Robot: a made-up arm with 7 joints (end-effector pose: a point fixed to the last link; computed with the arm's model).
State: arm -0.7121 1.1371 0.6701 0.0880 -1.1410 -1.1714 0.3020
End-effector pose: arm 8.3 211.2 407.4 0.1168 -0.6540 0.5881 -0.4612
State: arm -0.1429 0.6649 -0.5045 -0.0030 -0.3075 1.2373 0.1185
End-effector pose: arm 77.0 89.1 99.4 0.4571 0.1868 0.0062 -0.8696
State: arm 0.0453 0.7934 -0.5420 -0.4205 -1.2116 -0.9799 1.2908
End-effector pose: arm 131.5 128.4 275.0 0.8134 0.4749 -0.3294 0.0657
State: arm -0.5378 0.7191 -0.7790 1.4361 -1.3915 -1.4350 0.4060
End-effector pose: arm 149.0 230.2 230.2 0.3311 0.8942 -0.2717 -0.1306
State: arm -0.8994 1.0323 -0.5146 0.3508 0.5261 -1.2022 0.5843
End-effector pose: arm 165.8 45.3 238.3 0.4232 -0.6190 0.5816 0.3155
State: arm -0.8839 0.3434 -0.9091 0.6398 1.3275 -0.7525 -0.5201
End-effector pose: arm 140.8 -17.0 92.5 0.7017 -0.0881 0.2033 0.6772
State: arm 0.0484 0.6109 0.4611 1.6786 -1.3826 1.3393 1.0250
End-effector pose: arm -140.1 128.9 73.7 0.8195 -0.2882 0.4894 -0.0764
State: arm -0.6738 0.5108 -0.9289 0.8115 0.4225 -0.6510 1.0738
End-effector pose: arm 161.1 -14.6 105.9 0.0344 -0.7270 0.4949 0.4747
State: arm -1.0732 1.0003 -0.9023 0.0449 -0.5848 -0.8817 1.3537
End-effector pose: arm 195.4 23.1 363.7 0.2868 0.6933 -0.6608 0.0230
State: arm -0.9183 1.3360 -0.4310 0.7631 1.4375 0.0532 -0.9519
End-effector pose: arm 192.2 260.2 261.7 0.0007 0.1718 0.4876 -0.8560
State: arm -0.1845 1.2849 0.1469 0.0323 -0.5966 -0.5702 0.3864
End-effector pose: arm 139.8 139.1 367.2 0.0916 0.8197 -0.4795 -0.2995
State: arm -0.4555 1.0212 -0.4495 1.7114 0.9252 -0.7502 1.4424
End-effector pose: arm 49.8 261.5 98.0 0.1440 -0.7373 -0.0725 0.6560
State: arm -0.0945 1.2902 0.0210 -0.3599 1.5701 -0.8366 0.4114
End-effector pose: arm 103.2 132.4 186.3 0.7832 -0.3775 0.1385 0.4742
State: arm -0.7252 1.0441 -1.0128 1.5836 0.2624 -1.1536 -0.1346
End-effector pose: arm 121.0 210.3 155.0 0.0777 -0.2684 0.2027 0.9385
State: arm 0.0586 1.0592 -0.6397 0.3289 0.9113 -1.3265 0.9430
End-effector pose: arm -48.4 80.8 157.9 0.1260 -0.3991 0.6947 0.5850
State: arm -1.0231 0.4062 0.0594 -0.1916 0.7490 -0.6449 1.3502
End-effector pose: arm 154.1 -30.6 365.2 0.0879 -0.7818 0.4443 -0.4286
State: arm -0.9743 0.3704 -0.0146 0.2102 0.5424 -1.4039 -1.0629
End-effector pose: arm 152.4 9.2 267.0 0.7213 -0.4068 0.3551 0.4338
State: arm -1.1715 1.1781 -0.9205 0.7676 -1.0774 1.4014 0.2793
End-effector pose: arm 217.8 222.1 222.7 0.6665 0.3159 0.1613 -0.6557
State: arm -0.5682 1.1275 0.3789 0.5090 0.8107 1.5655 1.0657
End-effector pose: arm 80.3 319.3 295.7 0.1978 0.5527 0.8060 -0.0760
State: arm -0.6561 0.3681 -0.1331 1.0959 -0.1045 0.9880 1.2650
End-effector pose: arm 142.5 148.0 31.2 0.3850 0.5402 0.4506 -0.5974
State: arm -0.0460 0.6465 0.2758 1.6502 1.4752 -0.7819 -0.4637
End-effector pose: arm -106.9 125.0 72.8 0.1770 -0.2162 -0.2090 -0.9371
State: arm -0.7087 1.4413 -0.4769 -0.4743 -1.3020 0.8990 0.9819
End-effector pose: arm 188.4 85.5 275.1 0.3715 0.6416 -0.1507 -0.6539
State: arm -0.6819 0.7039 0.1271 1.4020 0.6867 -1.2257 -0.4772
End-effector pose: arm 149.4 123.7 139.2 0.0478 -0.3783 0.4548 0.8048
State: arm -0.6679 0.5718 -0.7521 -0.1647 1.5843 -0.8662 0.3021
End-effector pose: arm 105.5 -33.3 123.7 0.7598 -0.4144 0.4137 0.2825
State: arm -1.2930 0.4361 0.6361 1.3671 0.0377 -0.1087 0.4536
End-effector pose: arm 327.7 123.3 221.8 0.6589 0.6514 -0.2984 -0.2289
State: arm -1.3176 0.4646 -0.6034 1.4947 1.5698 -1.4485 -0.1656
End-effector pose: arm 190.0 69.7 126.6 0.5667 -0.0071 0.3297 0.7550
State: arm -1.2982 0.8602 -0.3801 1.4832 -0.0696 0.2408 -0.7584
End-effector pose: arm 268.6 212.2 243.0 0.4802 0.3600 -0.2767 -0.7505
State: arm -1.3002 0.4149 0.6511 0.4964 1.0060 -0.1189 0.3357
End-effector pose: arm 301.0 93.4 351.2 0.1570 0.9573 -0.1516 -0.1898
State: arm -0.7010 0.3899 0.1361 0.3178 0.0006 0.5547 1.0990
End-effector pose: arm 259.7 114.6 199.3 0.5162 0.8148 0.0173 -0.2631
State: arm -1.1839 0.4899 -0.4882 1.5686 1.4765 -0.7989 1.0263
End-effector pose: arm 228.3 68.4 77.3 0.3594 -0.6490 0.3101 0.5945
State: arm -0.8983 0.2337 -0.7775 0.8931 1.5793 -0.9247 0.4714
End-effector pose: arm 133.7 -27.6 53.5 0.6256 -0.3202 0.4828 0.5226
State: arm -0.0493 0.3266 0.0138 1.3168 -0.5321 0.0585 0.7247
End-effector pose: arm -27.6 163.2 18.6 0.7190 0.3952 0.3060 -0.4829
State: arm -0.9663 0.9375 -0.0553 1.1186 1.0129 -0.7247 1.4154
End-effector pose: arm 266.8 155.9 208.5 0.1789 -0.9621 0.1078 0.1751
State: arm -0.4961 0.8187 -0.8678 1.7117 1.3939 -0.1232 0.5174
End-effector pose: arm 0.2 292.4 93.3 0.3957 -0.0958 -0.1900 0.8934
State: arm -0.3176 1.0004 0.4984 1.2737 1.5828 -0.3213 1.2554
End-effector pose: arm 78.9 286.3 105.9 0.2327 -0.7414 -0.2437 0.5804
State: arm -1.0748 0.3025 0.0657 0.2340 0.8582 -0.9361 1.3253
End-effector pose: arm 195.3 -49.5 325.6 0.0834 -0.7972 0.5143 -0.3050
